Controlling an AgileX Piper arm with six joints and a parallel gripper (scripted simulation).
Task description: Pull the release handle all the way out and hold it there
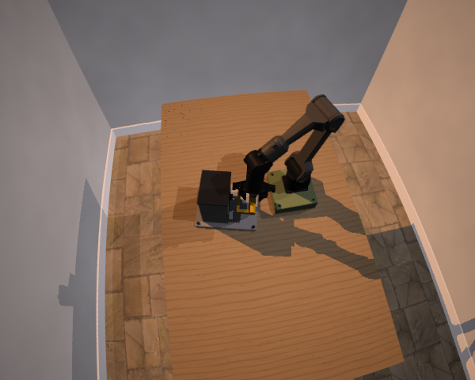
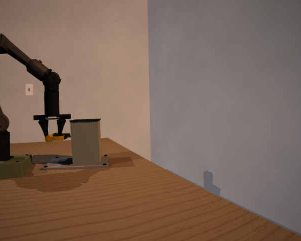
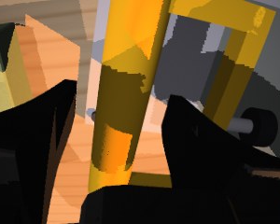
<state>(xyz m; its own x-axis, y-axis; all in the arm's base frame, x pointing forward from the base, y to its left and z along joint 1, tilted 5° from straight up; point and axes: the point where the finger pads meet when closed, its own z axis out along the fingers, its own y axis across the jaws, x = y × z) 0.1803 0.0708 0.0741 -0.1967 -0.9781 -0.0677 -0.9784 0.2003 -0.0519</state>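
My gripper is now 90 mm short of the grey baseplate, 20 mm to the left of it and 100 mm above it.
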